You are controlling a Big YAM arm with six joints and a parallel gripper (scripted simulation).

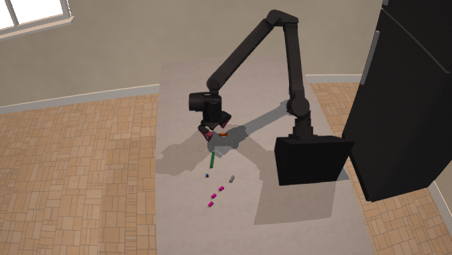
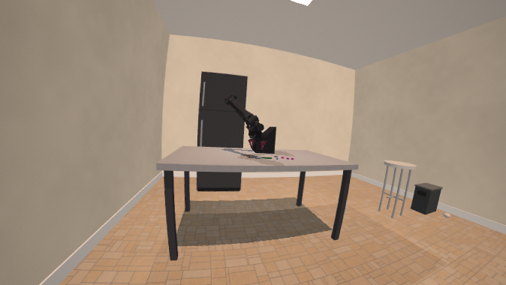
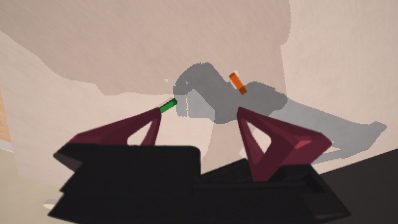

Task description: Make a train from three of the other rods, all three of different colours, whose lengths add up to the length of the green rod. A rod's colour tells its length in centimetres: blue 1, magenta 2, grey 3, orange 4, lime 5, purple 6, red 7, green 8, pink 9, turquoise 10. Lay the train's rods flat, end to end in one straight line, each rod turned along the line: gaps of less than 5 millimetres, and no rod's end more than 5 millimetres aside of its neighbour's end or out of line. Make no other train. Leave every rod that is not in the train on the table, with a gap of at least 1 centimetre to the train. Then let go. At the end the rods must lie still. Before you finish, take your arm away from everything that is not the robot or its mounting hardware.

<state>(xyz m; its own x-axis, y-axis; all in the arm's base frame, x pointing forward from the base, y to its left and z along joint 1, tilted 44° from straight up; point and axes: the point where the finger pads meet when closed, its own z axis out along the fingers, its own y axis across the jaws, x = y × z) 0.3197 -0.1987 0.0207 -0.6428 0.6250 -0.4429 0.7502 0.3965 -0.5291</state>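
Now: hand 16 cm to the right of the blue rod, 7 cm above it and 6 cm short of it. Round my hand: green rod 8 cm to the left, 7 cm below, 3 cm ahead; orange rod 7 cm below, 5 cm to the right, 4 cm behind; grey rod 20 cm to the left, 7 cm below, 3 cm behind.
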